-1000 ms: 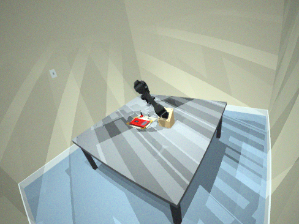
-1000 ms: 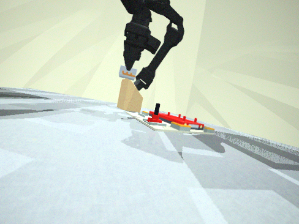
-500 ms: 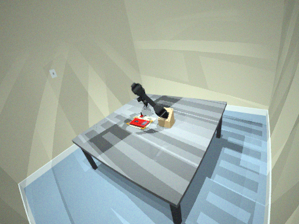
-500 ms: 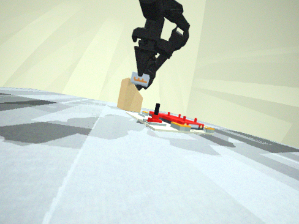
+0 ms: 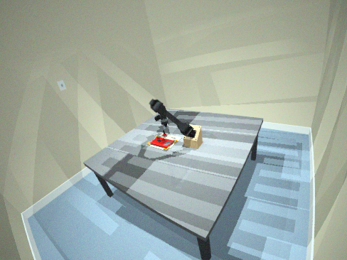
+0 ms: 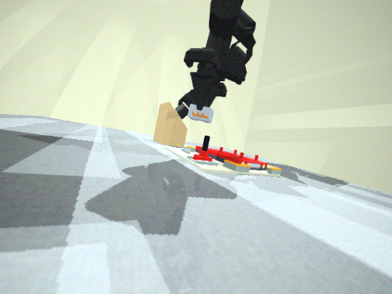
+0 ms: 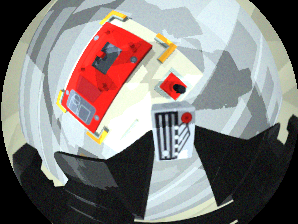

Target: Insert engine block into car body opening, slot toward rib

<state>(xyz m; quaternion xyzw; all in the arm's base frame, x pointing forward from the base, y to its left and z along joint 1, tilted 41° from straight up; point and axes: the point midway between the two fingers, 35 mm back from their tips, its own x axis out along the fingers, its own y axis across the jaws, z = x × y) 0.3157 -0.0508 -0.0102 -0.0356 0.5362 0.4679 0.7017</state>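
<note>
Now: gripper tip 20 mm past the cream base plate, 100 mm to the right of it and 100 mm above it. The rest, counted from my gripper tip: grey engine block 10 mm below.
</note>
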